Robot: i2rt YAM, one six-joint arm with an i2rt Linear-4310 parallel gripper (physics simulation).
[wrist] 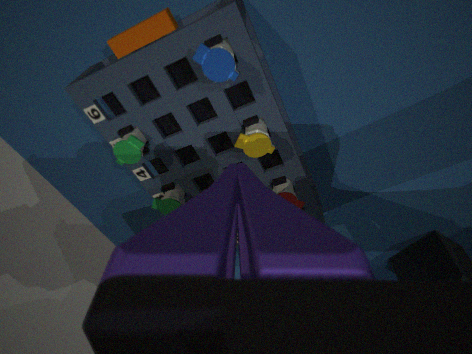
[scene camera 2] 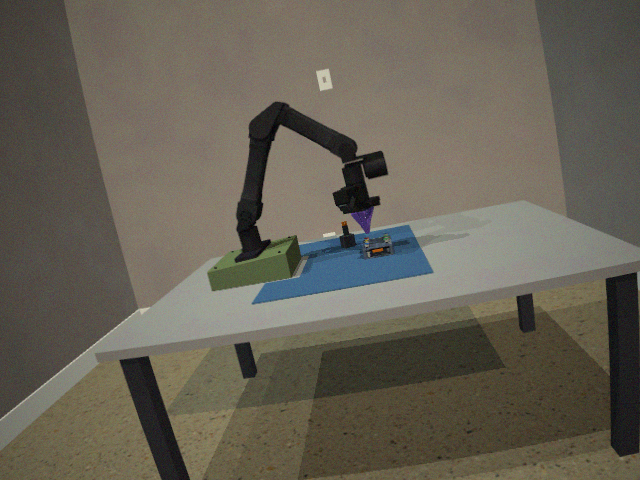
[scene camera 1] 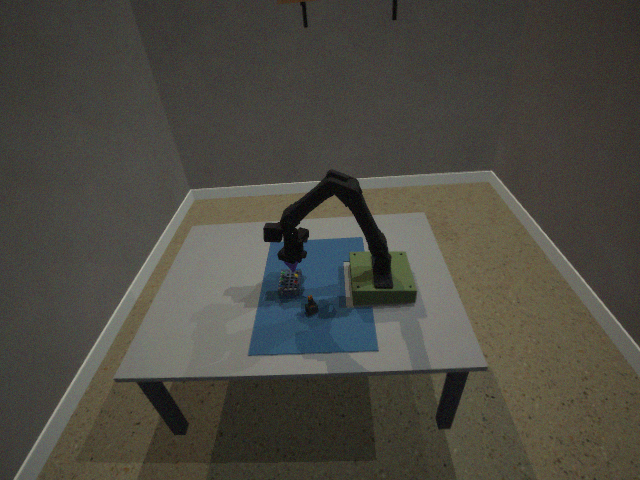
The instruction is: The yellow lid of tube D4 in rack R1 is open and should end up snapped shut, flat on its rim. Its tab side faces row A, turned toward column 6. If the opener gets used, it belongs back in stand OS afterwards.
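Frame: origin at the arm's base, x ahead, y left, z up, level; metres.
Where they show: gripper, fingertip midpoint: (wrist: 237, 176) (scene camera 2: 367, 233) (scene camera 1: 293, 271); arm's base at its link origin: (scene camera 2: 254, 251) (scene camera 1: 381, 271).
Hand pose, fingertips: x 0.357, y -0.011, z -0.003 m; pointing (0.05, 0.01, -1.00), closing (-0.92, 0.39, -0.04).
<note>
Things, the pixels of their top centre, and the offset from my fingertips. "pt": a spot on its surface instead. Level surfaces: height alone.
- yellow lid at its top centre: (wrist: 256, 147) 0.019 m down, 0.008 m back, 0.001 m left
- grey rack R1 at a spot on its surface: (wrist: 137, 111) pt 0.033 m down, 0.040 m ahead, 0.030 m right
- opener at its top centre: (scene camera 2: 343, 221) (scene camera 1: 310, 296) 0.022 m up, 0.082 m back, 0.162 m left
- blue lid at its top centre: (wrist: 218, 65) 0.021 m down, 0.007 m back, 0.038 m right
- red lid at its top centre: (wrist: 284, 202) 0.021 m down, 0.009 m back, 0.039 m left
- orange block at a spot on its surface: (wrist: 144, 34) pt 0.040 m down, 0.021 m ahead, 0.056 m right
- blue mat at its surface level: 0.063 m down
In the wrist view the yellow lid (wrist: 256, 145) of tube D4 (wrist: 257, 129) lies over the tube's mouth in the grey rack R1 (wrist: 137, 111) (scene camera 2: 391, 248). It looks nearly flat, much like the blue lid. Its wide tab points left, toward the numbered side. Whether it is snapped down cannot be told. My gripper (wrist: 237, 176) (scene camera 1: 293, 271) (scene camera 2: 367, 231) is shut and empty. Its purple tips are above the rack and appear just beside the yellow lid in the wrist view, hiding part of the rack. The opener (scene camera 1: 310, 299) (scene camera 2: 344, 225) stands upright in its black stand OS (scene camera 1: 310, 308) (scene camera 2: 347, 240).
The rack also holds tubes with a blue lid (wrist: 219, 65), a green lid (wrist: 128, 150), another green lid (wrist: 166, 205) and a red lid (wrist: 292, 200). An orange block (wrist: 144, 34) is at the rack's end. The rack and stand are on a blue mat (scene camera 1: 315, 338) (scene camera 2: 336, 281).
</note>
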